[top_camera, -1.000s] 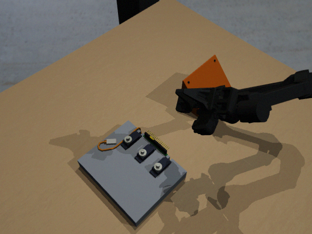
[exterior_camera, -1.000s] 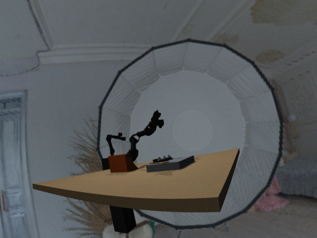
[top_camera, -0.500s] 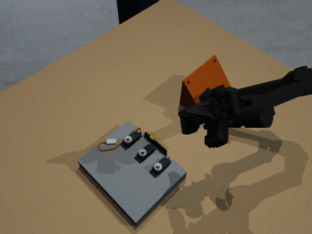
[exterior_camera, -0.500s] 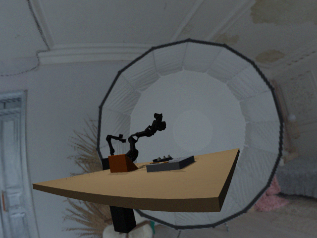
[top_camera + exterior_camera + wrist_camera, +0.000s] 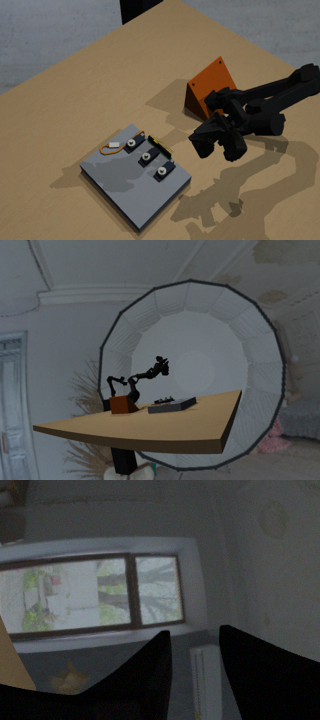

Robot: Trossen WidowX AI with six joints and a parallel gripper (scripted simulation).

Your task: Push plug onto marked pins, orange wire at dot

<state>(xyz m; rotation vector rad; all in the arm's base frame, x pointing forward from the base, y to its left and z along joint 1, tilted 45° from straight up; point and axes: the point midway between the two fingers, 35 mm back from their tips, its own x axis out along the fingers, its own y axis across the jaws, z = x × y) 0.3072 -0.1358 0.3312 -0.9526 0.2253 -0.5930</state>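
My gripper tip is now 360 mm above the grey printed holder, 170 mm to the left of it and 90 mm short of it.
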